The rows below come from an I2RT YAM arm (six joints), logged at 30 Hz.
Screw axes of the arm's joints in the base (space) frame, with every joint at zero. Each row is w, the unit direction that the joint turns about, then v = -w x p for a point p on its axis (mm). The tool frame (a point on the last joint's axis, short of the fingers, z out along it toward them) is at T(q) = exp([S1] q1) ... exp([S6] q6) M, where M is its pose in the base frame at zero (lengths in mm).
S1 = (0, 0, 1, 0, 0, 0)
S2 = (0, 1, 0, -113.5, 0, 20)
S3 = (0, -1, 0, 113.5, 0, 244)
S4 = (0, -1, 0, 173.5, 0, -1)
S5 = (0, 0, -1, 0, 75, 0)
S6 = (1, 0, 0, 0, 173.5, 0)
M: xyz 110.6 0 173.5 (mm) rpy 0 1.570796 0 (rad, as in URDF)
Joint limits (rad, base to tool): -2.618..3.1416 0..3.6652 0..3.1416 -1.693..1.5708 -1.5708..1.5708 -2.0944..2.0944
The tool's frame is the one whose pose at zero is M.
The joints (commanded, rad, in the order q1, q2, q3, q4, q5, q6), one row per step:
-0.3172 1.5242 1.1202 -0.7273 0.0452 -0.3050
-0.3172 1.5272 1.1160 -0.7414 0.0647 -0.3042
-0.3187 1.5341 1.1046 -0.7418 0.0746 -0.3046
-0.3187 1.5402 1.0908 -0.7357 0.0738 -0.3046
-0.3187 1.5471 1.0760 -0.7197 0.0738 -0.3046
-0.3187 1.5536 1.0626 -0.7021 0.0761 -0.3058
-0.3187 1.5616 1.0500 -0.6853 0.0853 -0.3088
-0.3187 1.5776 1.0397 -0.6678 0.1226 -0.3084
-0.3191 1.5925 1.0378 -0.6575 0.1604 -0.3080
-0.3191 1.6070 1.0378 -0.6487 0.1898 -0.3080
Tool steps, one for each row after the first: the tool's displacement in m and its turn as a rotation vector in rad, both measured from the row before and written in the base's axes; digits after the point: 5 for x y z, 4 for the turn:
-0.00178 -0.00014 -0.00269 -0.0099 0.0256 -0.0088
-0.00111 -0.00048 -0.00526 -0.0029 0.0207 -0.0051
-0.00073 0.00027 -0.00545 0.0050 0.0129 0.0003
0.00004 -0.00001 -0.00553 0.0018 0.0054 0.0000
0.00024 -0.00017 -0.00493 -0.0017 0.0031 0.0003
0.00025 -0.00043 -0.00512 -0.0079 0.0069 -0.0006
0.00093 -0.00170 -0.00658 -0.0302 0.0192 -0.0138
0.00137 -0.00198 -0.00417 -0.0314 0.0172 -0.0142
0.00160 -0.00161 -0.00363 -0.0244 0.0141 -0.0102

